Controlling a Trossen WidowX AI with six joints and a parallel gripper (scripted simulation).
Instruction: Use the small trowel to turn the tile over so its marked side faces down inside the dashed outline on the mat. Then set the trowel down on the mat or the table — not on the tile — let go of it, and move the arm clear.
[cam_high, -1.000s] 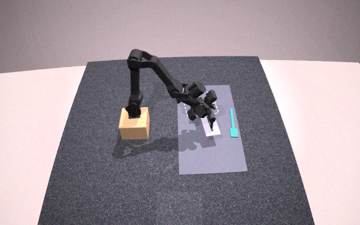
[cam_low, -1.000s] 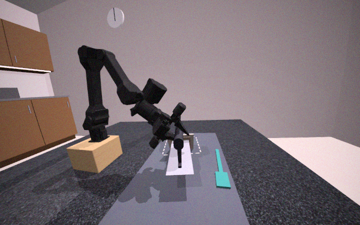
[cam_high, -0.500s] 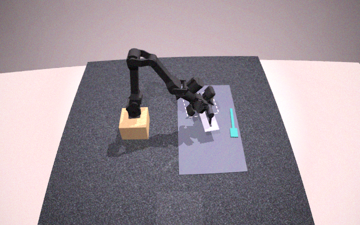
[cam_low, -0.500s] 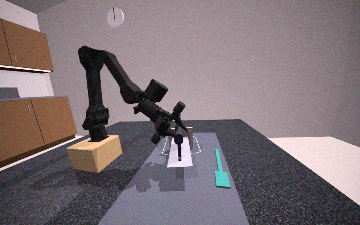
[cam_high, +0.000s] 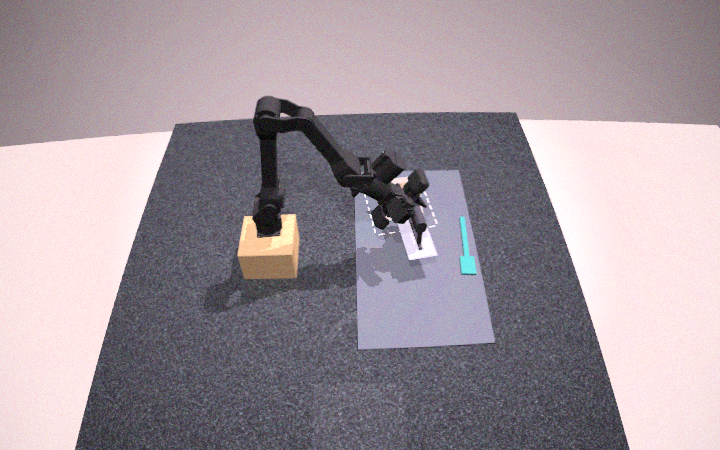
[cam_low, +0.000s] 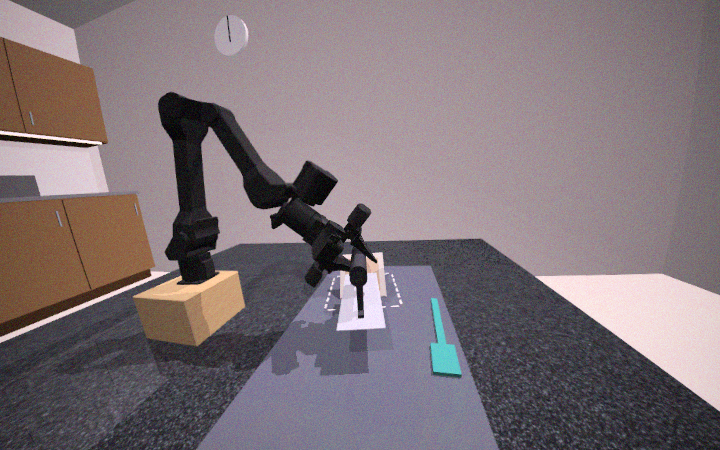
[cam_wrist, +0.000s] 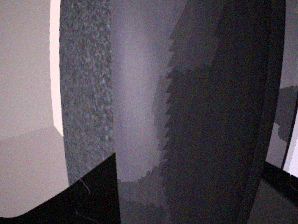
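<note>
Now: the teal trowel 12 cm ahead of my gripper tip, 11 cm below it and 6 cm to the right of it. Also, from my gripper tip: grey mat: 14 cm below, 3 cm to the right, 1 cm behind; then tile: 12 cm to the left, 7 cm below, 3 cm behind.
</note>
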